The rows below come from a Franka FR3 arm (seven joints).
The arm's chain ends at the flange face. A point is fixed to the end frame.
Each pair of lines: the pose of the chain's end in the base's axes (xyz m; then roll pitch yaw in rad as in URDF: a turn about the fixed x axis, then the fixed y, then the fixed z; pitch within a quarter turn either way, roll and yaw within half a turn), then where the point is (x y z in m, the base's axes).
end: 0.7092, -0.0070, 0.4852, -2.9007, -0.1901, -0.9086
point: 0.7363 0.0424 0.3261
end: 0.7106, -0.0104, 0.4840, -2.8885, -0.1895, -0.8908
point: 0.7381 0.0408 0.3255
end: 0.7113, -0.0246, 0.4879, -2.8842, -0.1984, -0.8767
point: 0.7395 0.0264 0.3295
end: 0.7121, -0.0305, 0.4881, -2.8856, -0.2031, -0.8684
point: 0.7402 0.0200 0.3295
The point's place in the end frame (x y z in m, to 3 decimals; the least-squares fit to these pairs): -0.052 -0.014 0.160
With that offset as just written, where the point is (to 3 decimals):
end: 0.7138, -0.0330, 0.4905, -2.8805, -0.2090, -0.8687
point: 0.743 0.017 0.332
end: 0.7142, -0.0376, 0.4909, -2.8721, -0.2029, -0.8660
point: 0.744 0.014 0.333
